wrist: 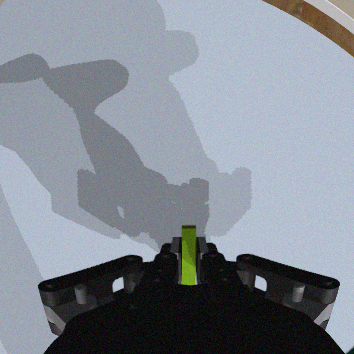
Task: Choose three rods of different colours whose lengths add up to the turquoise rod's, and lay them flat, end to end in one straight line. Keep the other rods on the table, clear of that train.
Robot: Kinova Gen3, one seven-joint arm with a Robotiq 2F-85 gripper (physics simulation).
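A lime-green rod shows at the lower middle of the wrist view, pointing away from the gripper body. My gripper is shut on this rod, with one dark finger against each long side. The rod's far end sticks out a little past the fingertips, and its near part is hidden by the gripper body. The gripper's shadow falls on the pale surface ahead of it. How high the rod is above that surface is hard to tell. The turquoise rod cannot be made out in this view.
A pale blue-white mat spreads under the gripper, with broad grey arm shadows at the left and middle. Its curved edge meets a wooden strip at the upper right, with a white rim beyond. A dark green sliver shows in the bottom right corner.
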